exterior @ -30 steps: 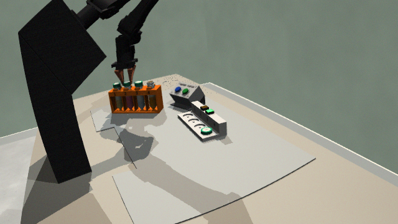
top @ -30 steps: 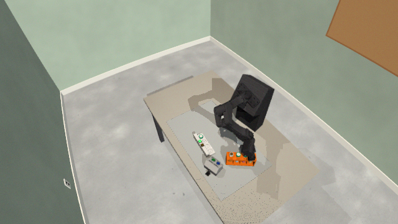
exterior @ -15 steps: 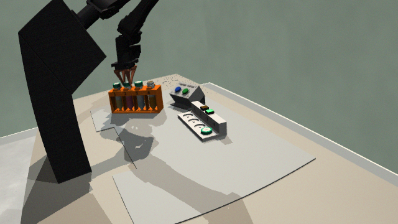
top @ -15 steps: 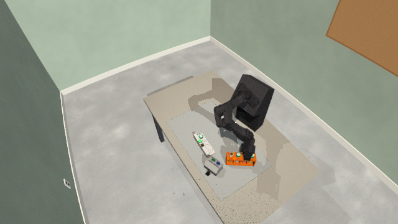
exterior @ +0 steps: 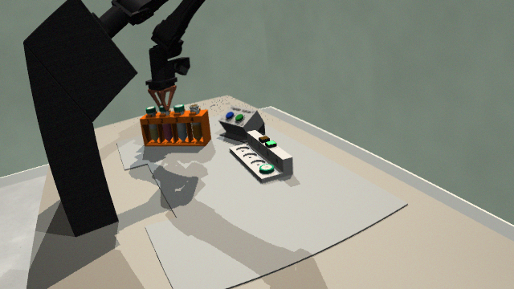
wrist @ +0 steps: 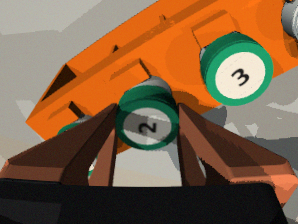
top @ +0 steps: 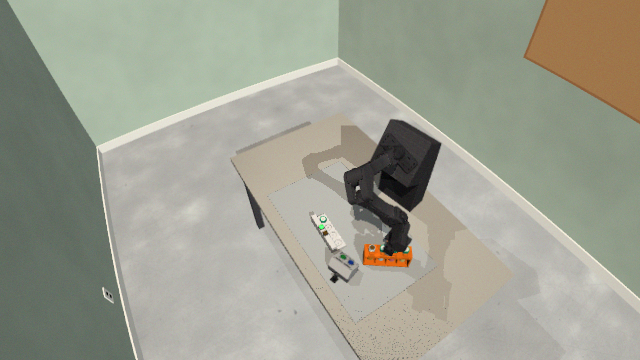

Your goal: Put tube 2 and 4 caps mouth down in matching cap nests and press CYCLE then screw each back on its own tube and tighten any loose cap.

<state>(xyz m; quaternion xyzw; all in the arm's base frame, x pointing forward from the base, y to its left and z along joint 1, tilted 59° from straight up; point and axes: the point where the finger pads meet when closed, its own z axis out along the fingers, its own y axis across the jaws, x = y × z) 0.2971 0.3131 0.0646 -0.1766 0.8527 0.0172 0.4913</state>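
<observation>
My hand is 5 cm past the cap 1, 2 cm to the right of it and 1 cm above it. Also, from my hand: green ready key 23 cm ahead, 6 cm to the right, 5 cm below; then blue cycle key 20 cm ahead, 5 cm below, 2 cm to the right.
</observation>
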